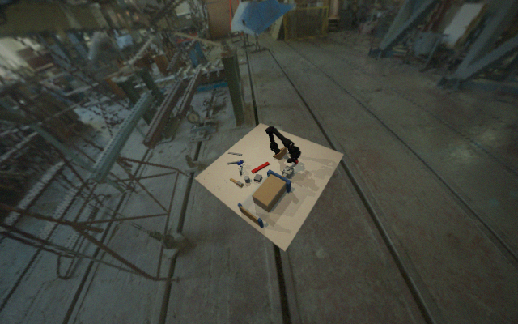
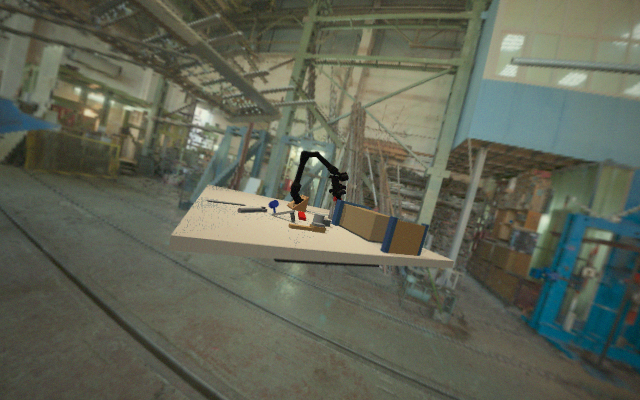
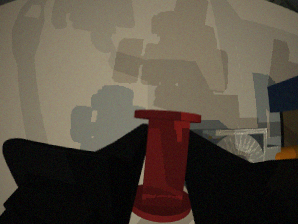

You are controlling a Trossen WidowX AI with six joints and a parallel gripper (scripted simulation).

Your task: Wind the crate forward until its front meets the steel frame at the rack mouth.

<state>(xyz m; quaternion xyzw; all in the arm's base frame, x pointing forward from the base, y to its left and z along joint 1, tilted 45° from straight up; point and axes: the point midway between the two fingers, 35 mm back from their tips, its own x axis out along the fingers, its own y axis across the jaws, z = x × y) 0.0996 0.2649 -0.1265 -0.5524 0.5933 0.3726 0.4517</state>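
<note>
The winch handle is 3 cm to the right of my gripper tip, 3 cm below it and 3 cm ahead of it. Round my gripper tip: red knob (2 cm to the right); blue steel frame (25 cm ahead, 6 cm to the right, 3 cm below); grey winch (10 cm below, 8 cm ahead, 6 cm to the right).
</note>
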